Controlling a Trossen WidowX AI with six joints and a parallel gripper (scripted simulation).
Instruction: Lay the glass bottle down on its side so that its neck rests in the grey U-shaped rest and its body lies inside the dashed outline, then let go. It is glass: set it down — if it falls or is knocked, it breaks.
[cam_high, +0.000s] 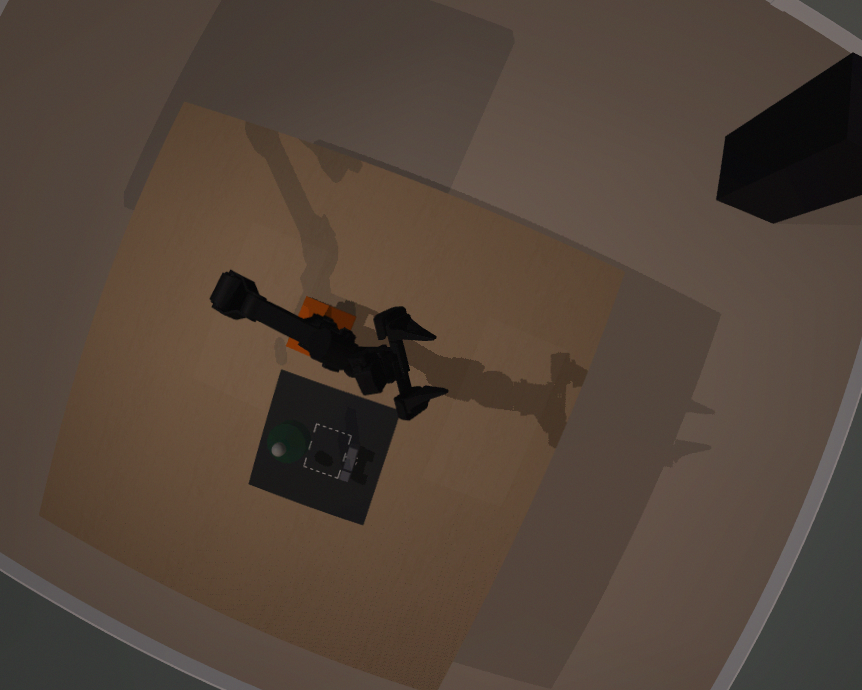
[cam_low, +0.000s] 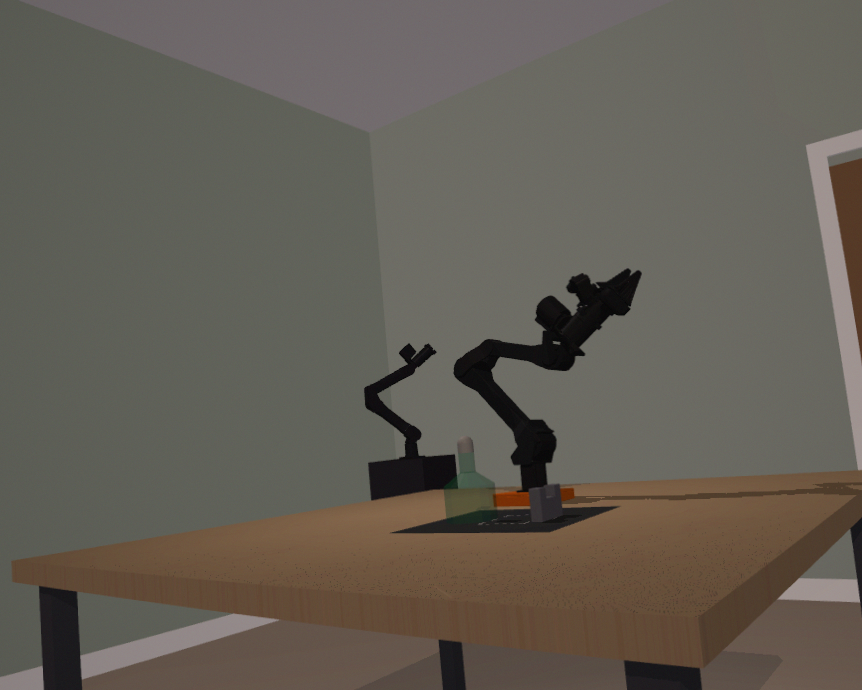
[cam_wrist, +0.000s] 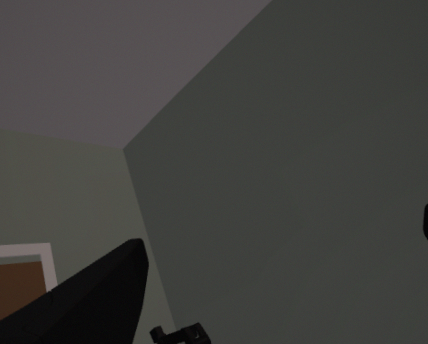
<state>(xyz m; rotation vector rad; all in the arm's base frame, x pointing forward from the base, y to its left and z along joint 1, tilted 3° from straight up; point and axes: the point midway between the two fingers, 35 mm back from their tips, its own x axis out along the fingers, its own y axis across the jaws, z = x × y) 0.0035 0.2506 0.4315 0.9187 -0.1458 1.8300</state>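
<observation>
Right now the green glass bottle is 390 mm below my gripper tip, 300 mm ahead of it and 290 mm to the right of it. The rest, counted from my gripper tip: black mat (480 mm below, 300 mm ahead, 210 mm to the right).
</observation>
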